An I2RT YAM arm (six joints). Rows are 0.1 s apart.
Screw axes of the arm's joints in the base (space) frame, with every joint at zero. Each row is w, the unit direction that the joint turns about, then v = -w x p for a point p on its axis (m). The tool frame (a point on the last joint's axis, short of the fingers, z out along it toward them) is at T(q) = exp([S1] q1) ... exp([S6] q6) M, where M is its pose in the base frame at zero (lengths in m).
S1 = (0, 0, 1, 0.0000, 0.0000, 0.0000)
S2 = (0, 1, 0, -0.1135, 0.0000, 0.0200)
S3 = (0, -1, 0, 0.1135, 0.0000, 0.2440)
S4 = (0, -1, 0, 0.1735, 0.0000, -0.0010)
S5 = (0, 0, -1, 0.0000, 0.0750, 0.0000)
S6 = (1, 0, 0, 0.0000, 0.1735, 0.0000)
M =
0 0 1 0.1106
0 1 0 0.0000
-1 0 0 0.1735
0 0 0 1
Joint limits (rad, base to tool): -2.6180..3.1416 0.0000..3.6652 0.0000..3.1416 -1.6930..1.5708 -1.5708..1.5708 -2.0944..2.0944
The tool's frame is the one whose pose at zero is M.
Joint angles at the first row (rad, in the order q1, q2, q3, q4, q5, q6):
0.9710 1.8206 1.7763 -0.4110 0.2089 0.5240
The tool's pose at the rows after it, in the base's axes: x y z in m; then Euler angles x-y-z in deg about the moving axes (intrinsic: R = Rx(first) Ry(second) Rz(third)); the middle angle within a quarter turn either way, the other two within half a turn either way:
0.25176, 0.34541, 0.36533, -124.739, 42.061, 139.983
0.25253, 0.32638, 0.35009, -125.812, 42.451, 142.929
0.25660, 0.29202, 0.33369, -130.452, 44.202, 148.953
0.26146, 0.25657, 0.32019, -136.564, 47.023, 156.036
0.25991, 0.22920, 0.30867, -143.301, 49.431, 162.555
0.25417, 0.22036, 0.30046, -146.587, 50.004, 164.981
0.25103, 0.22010, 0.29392, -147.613, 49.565, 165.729
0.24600, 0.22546, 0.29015, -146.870, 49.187, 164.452
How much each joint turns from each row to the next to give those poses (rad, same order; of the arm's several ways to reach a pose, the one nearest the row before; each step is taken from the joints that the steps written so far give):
-0.0137 -0.0191 -0.0484 0.0385 -0.0111 0.0072
-0.0294 -0.0648 -0.1358 0.0626 -0.0153 0.0279
-0.0617 -0.0881 -0.1499 0.0240 -0.0038 0.0286
-0.0714 -0.0779 -0.1209 0.0065 0.0164 0.0198
-0.0484 -0.0656 -0.0962 -0.0061 0.0374 0.0092
-0.0050 -0.0317 -0.0538 -0.0008 0.0267 0.0015
0.0065 -0.0045 -0.0248 0.0050 0.0069 0.0068
0.0229 0.0011 -0.0137 0.0137 0.0084 0.0004

